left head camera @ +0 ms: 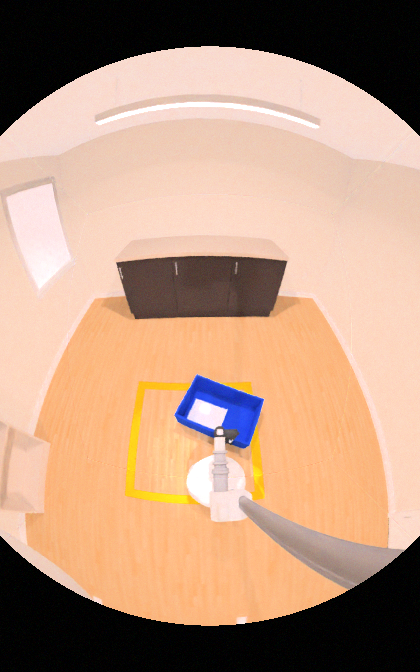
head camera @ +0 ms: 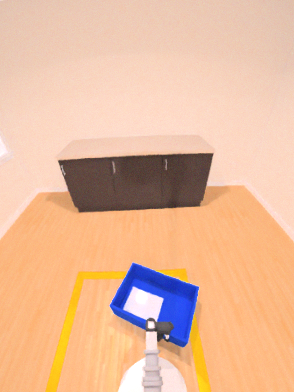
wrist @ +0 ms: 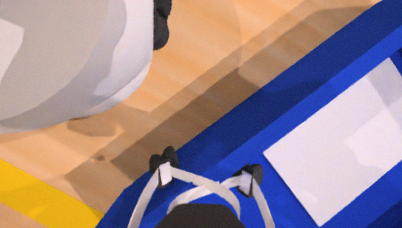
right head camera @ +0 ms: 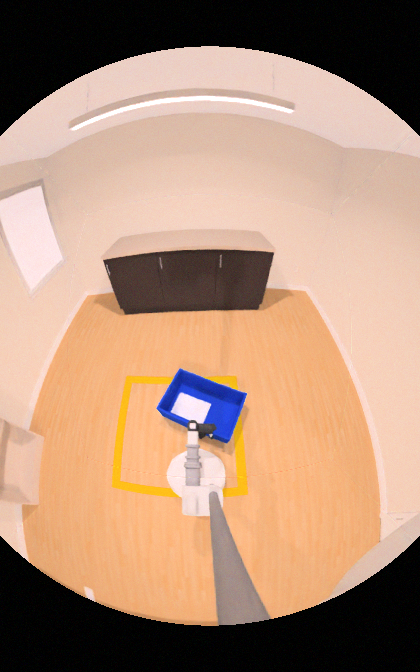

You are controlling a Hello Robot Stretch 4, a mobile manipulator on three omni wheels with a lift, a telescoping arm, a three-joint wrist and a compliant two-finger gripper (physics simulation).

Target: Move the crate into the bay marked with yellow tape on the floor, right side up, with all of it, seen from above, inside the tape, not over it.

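Places are measured from the robot's base along level axes (x ahead, y left, z up), in metres.
Where they show: gripper, fingertip midpoint: (wrist: pixel 206 164).
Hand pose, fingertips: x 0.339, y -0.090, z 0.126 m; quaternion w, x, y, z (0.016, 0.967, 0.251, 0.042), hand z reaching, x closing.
Each offset is from my fingertips to the top centre of the thing.
The blue crate @(dx +0.225, dy +0.046, dz +0.066 m) (head camera: pixel 177 315) (left head camera: pixel 242 416) (right head camera: pixel 226 411) (wrist: pixel 280 200) is open side up, with a white sheet @(dx +0.235, dy +0.148, dz -0.127 m) (head camera: pixel 142 302) (wrist: pixel 340 145) on its inner floor. It sits askew over the far right corner of the bay of yellow tape (head camera: pixel 71 320) (left head camera: pixel 134 440) (right head camera: pixel 120 430) (wrist: pixel 40 197). Seen from the head views, its far corner lies over the far tape and its right end over the right tape. My gripper (head camera: pixel 164 334) (left head camera: pixel 231 436) (right head camera: pixel 207 432) (wrist: pixel 206 164) is shut on the crate's near wall, one fingertip on each side. A shadow lies along the wall; any lift is hard to judge.
My white round base (left head camera: pixel 197 480) (right head camera: pixel 216 465) (wrist: pixel 55 75) stands over the near part of the bay, close to the crate. A dark cabinet (head camera: pixel 140 182) (left head camera: pixel 202 285) (right head camera: pixel 190 280) stands at the far wall. A beige piece of furniture (left head camera: pixel 30 470) (right head camera: pixel 22 465) is at the left.
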